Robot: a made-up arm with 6 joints.
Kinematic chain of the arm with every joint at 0, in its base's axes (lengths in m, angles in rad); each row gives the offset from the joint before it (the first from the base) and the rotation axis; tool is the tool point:
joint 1: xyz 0 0 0.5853 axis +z
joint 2: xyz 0.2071 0 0 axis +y
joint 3: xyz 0 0 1.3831 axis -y
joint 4: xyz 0 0 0.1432 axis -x
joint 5: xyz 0.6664 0 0 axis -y
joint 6: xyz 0.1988 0 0 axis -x
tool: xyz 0 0 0
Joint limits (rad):
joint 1: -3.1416..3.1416
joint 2: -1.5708..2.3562
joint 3: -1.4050..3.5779
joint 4: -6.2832..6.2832
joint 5: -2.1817..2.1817
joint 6: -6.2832..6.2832
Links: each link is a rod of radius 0.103 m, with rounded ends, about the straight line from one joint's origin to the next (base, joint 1, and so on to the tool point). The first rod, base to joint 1, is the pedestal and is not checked.
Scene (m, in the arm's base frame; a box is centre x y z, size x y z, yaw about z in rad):
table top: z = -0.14
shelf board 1: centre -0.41 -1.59 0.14 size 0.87 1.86 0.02 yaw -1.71
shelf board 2: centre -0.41 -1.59 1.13 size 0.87 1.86 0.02 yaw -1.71
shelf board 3: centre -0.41 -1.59 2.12 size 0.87 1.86 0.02 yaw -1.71
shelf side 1: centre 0.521 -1.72 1.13 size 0.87 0.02 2 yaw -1.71
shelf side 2: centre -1.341 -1.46 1.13 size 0.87 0.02 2 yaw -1.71
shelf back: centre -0.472 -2.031 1.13 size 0.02 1.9 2 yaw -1.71
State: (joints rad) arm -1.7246 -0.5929 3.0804 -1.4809 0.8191 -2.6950
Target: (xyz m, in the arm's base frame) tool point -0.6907 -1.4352 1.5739
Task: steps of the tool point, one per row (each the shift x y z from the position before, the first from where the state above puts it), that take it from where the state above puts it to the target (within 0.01 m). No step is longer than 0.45 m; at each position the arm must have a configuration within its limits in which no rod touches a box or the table.
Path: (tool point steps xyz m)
1: -0.2869 -0.2216 0.2303
2: -0.1585 -0.3117 0.1792
3: -0.0062 -0.3347 0.1228
4: -0.2094 -0.0192 0.0318
5: -0.2177 -0.1207 0.0134
6: -0.1821 -0.2242 -0.0049
7: -0.1032 -0.3119 -0.0226
8: 0.0104 -0.3666 -0.0397
9: 0.1446 -0.3764 -0.0562
10: 0.2808 -0.3344 -0.0712

